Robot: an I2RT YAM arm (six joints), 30 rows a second.
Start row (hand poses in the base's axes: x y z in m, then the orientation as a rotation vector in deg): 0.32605, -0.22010, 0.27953, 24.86, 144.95, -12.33
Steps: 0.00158, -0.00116, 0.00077, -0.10, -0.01, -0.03; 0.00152, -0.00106, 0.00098, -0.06, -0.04, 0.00; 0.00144, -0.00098, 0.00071, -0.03, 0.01, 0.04; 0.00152, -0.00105, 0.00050, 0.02, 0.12, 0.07; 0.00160, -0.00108, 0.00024, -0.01, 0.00, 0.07; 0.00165, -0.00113, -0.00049, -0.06, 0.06, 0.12; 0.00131, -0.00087, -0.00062, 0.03, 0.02, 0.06; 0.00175, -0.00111, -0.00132, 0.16, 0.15, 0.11; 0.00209, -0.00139, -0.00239, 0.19, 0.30, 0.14; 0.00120, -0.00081, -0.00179, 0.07, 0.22, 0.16; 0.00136, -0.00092, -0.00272, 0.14, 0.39, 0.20; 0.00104, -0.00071, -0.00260, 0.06, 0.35, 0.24; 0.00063, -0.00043, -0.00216, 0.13, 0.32, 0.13; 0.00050, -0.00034, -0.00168, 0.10, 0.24, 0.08; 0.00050, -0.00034, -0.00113, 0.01, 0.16, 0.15; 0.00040, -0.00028, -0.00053, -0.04, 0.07, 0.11; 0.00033, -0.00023, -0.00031, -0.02, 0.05, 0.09; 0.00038, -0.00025, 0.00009, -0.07, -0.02, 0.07; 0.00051, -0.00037, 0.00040, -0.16, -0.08, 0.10
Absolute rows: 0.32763, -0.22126, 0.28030, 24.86, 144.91, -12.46; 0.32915, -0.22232, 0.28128, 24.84, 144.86, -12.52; 0.33059, -0.22330, 0.28199, 24.78, 144.87, -12.55; 0.33211, -0.22435, 0.28249, 24.70, 145.00, -12.53; 0.33371, -0.22543, 0.28273, 24.61, 145.01, -12.52; 0.33536, -0.22656, 0.28224, 24.43, 145.08, -12.57; 0.33667, -0.22743, 0.28162, 24.37, 145.12, -12.51; 0.33842, -0.22854, 0.28030, 24.29, 145.32, -12.31; 0.34051, -0.22993, 0.27791, 24.18, 145.68, -12.10; 0.34171, -0.23074, 0.27612, 24.00, 145.94, -12.01; 0.34307, -0.23166, 0.27340, 23.80, 146.38, -11.86; 0.34411, -0.23237, 0.27080, 23.51, 146.77, -11.79; 0.34474, -0.23280, 0.26864, 23.39, 147.13, -11.66; 0.34524, -0.23314, 0.26696, 23.32, 147.40, -11.56; 0.34574, -0.23348, 0.26583, 23.13, 147.58, -11.53; 0.34614, -0.23376, 0.26530, 22.97, 147.66, -11.56; 0.34647, -0.23399, 0.26499, 22.85, 147.72, -11.57; 0.34685, -0.23424, 0.26508, 22.73, 147.70, -11.63; 0.34736, -0.23461, 0.26548, 22.54, 147.60, -11.78
